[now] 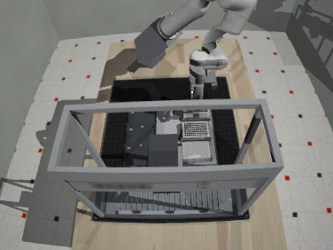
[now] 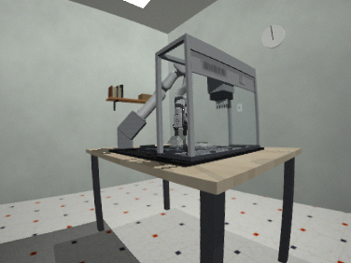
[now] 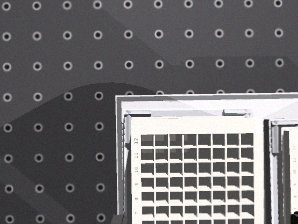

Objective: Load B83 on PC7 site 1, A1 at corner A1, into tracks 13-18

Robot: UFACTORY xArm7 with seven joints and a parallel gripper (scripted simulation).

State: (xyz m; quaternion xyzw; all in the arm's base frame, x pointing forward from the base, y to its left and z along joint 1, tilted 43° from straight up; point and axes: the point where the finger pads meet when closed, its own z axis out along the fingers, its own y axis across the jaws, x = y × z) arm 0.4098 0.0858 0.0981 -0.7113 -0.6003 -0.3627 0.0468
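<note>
The nest S1 is 90 mm below my hand. Round my hand: 96-well plate B38: 120 mm ahead, 10 mm to the right, 70 mm below; black perforated deck: 140 mm ahead, 90 mm to the right, 90 mm below; plate carrier PC7: 120 mm ahead, 270 mm to the right, 80 mm below.
</note>
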